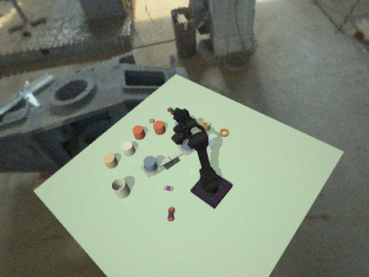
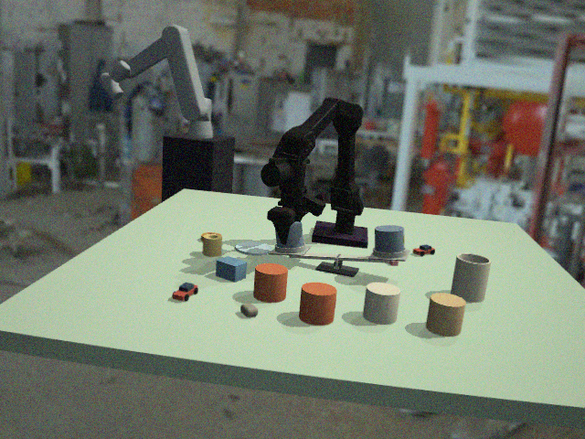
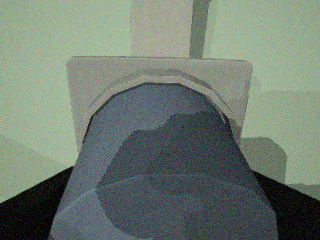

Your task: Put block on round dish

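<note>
Right now the round dish is 11 cm to the right of my gripper tip, 5 cm below it and 4 cm behind it. The rest, counted from my gripper tip: pebble 36 cm ahead, 5 cm below, 3 cm to the left; blue box 18 cm ahead, 8 cm to the right, 4 cm below; grey block 1 cm below.
</note>
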